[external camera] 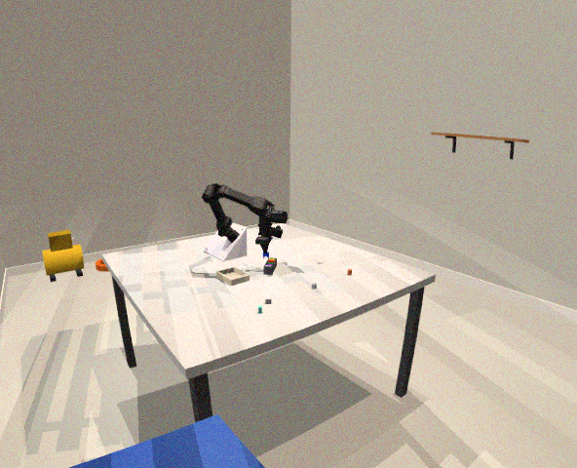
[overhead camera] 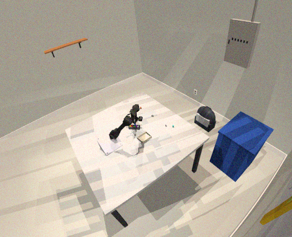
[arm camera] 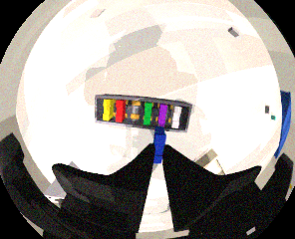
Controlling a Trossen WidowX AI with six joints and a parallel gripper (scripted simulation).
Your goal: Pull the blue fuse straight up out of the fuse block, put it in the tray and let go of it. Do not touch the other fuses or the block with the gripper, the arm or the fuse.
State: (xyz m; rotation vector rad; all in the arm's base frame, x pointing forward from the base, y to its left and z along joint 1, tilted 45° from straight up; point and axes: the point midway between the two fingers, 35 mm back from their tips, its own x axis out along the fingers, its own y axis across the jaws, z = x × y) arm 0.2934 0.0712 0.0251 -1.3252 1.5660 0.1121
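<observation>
My gripper tip is 18 cm to the left of the tray, 9 cm above it and 1 cm short of it. Also, from my gripper tip: blue fuse 1 cm below.
</observation>
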